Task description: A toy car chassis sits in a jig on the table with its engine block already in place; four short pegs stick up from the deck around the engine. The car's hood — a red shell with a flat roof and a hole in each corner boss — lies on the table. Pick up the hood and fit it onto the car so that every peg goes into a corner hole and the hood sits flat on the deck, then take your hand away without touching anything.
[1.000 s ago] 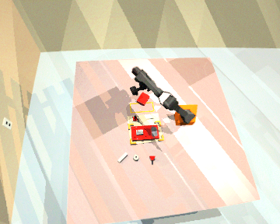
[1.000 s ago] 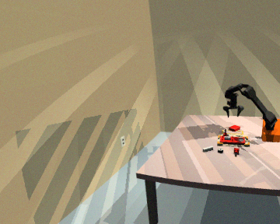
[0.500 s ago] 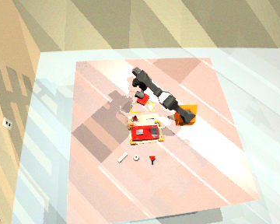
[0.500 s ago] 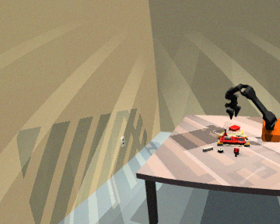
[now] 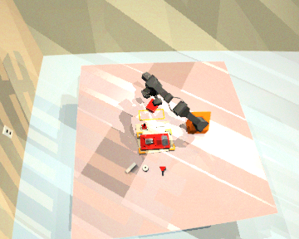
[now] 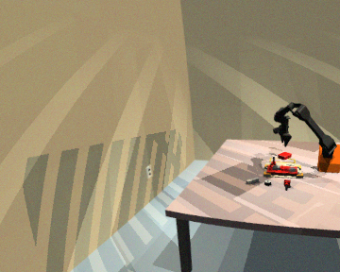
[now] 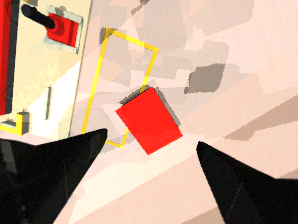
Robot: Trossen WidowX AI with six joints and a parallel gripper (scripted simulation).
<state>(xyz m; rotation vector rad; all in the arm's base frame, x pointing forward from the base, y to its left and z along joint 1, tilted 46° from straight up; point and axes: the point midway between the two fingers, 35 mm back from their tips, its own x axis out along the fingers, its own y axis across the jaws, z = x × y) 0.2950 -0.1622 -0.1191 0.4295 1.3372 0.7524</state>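
The red hood lies 8 cm below my gripper tip and 1 cm behind it. Also, from my gripper tip: wheel (46 cm to the left, 9 cm below, 9 cm ahead); then jig (26 cm to the left, 9 cm below, 1 cm ahead); then grey engine block (29 cm to the left, 7 cm below, 5 cm ahead).
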